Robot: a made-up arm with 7 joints.
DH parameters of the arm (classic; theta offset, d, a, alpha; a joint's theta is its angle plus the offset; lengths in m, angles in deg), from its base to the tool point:
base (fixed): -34.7 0 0.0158 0
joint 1: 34.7 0.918 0.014 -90
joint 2: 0 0.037 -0.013 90
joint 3: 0 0.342 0.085 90
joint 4: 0 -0.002 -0.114 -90
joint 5: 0 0.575 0.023 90
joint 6: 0 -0.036 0.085 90
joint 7: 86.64 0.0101 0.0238 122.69
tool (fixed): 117.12 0.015 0 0
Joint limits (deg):
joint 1: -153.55..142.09
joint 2: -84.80..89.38
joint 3: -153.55..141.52
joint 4: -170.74..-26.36
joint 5: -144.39..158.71
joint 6: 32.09..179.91
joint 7: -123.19..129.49
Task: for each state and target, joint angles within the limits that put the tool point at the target. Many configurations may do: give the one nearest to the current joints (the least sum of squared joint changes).
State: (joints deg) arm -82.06 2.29 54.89 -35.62 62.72 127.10 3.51
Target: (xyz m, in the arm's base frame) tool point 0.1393 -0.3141 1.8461
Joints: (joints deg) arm -94.20 5.92 43.84 -26.36 67.18 162.21 7.29
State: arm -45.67 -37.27 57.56 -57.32 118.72 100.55 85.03
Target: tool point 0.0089 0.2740 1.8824
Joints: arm -35.14 -24.65 36.88 -32.98 120.32 101.22 85.28
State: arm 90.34 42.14 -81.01 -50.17 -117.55 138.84 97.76
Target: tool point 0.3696 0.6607 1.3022
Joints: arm 113.30 37.06 -77.98 -74.00 -118.32 150.26 99.92
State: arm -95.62 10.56 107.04 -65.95 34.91 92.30 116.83
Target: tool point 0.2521 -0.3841 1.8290
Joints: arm -107.09 25.51 106.41 -33.24 43.59 96.46 122.29
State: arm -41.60 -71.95 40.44 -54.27 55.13 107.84 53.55
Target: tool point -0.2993 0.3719 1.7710
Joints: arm -25.34 -55.99 19.65 -49.21 55.63 109.51 51.42
